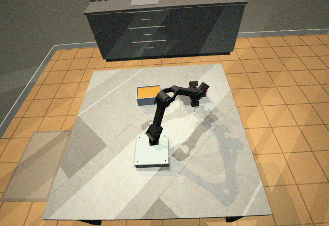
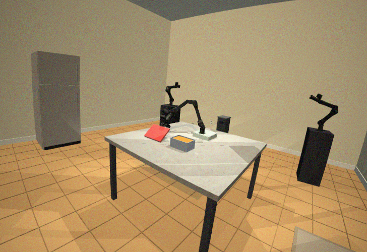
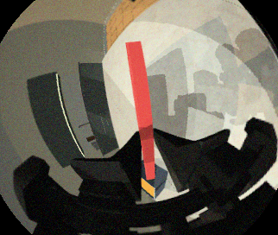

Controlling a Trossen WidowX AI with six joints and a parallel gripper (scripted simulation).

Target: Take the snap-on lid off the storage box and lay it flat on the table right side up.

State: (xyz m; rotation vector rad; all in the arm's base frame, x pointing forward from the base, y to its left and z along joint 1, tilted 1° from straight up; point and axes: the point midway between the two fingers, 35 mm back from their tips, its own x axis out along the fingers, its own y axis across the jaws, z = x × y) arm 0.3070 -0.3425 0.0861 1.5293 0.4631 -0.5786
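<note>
Right now my gripper tip is 7 cm short of the red lid and 5 cm above it. From my gripper tip the other things lie so: grey storage box: 10 cm ahead, 34 cm to the left, 7 cm below.
</note>
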